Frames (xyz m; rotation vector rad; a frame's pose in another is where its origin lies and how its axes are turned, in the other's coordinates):
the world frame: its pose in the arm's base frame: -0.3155 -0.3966 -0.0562 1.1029 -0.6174 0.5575
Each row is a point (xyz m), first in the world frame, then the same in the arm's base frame.
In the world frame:
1: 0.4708 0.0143 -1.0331
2: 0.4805 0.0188 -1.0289
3: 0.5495 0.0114 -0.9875
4: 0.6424 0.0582 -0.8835
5: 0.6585 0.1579 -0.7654
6: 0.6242 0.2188 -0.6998
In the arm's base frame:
1: 0.1902 0.6200 -0.0483
2: 0.1932 0.6187 -0.0373
3: 0.2396 0.5849 0.0196
4: 0.2546 0.5144 0.1478
5: 0.1766 0.4412 0.2605
6: 0.0990 0.3978 0.2963

